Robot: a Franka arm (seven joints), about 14 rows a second.
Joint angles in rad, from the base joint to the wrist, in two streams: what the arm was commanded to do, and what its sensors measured. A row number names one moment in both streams.
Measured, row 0:
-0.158, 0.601, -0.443, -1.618, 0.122, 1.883, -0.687
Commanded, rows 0 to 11:
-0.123, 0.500, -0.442, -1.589, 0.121, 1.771, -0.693
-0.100, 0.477, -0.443, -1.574, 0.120, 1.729, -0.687
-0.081, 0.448, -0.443, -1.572, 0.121, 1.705, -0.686
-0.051, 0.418, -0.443, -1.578, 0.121, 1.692, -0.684
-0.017, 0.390, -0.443, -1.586, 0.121, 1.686, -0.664
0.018, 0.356, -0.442, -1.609, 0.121, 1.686, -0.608
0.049, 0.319, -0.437, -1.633, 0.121, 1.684, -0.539
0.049, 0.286, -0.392, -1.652, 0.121, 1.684, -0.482
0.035, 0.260, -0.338, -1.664, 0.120, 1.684, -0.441
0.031, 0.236, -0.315, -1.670, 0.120, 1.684, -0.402
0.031, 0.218, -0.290, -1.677, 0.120, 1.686, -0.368
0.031, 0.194, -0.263, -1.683, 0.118, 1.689, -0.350
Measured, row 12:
0.039, 0.274, -0.302, -1.625, 0.121, 1.681, -0.397
